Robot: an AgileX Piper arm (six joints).
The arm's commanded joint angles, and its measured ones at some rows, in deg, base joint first. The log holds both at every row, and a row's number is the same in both.
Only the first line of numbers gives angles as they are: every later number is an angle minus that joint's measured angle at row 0.
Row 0, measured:
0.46, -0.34, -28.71, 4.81, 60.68, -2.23
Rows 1 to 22, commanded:
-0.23, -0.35, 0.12, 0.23, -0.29, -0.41
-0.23, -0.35, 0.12, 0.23, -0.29, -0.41
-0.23, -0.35, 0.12, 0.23, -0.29, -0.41
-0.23, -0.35, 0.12, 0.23, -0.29, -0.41
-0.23, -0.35, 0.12, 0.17, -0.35, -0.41
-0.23, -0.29, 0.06, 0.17, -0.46, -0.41
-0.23, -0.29, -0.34, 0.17, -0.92, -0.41
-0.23, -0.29, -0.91, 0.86, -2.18, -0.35
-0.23, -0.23, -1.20, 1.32, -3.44, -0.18
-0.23, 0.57, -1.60, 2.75, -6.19, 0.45
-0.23, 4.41, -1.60, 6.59, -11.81, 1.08
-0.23, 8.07, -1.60, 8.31, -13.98, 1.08
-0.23, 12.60, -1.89, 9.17, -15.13, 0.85
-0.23, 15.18, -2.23, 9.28, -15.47, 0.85
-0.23, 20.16, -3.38, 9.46, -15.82, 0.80
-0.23, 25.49, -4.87, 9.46, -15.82, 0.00
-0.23, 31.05, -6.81, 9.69, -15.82, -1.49
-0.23, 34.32, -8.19, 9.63, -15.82, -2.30
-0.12, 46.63, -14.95, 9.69, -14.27, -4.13
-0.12, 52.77, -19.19, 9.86, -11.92, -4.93
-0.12, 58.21, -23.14, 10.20, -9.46, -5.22
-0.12, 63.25, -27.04, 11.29, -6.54, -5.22
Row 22, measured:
0.00, 57.01, -22.28, 9.97, -10.32, -4.02
